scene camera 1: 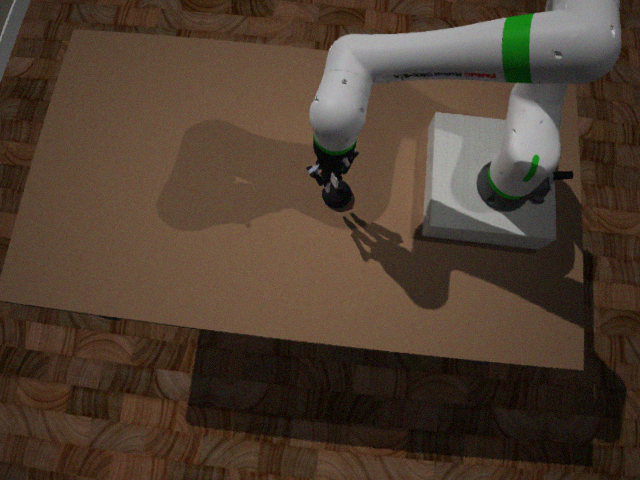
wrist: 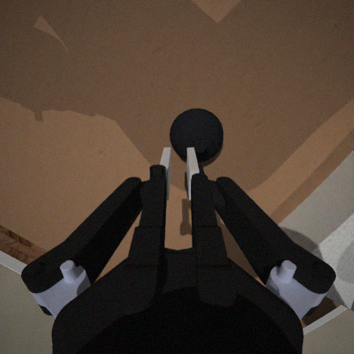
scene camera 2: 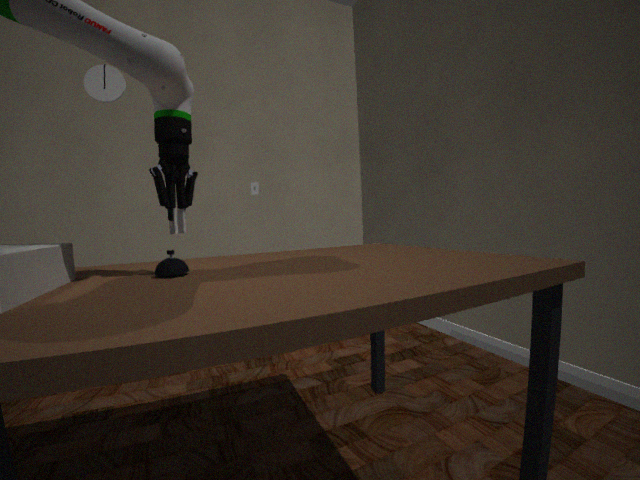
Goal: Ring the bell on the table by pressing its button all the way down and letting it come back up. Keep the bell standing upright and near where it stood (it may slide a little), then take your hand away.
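The bell is a small black dome standing upright on the table. Its button stands up from the top of the dome in the second scene view; in the wrist view I cannot make it out near the finger. My gripper points down above the bell, with a gap between the fingertips and the button. Its fingers are drawn nearly together with a narrow slit between them and hold nothing. In the second scene view the fingertips are slightly right of the button.
The pale robot base block stands on the table to the right of the bell in the first scene view. The arm reaches over the table from it. Arm shadows fall around the bell.
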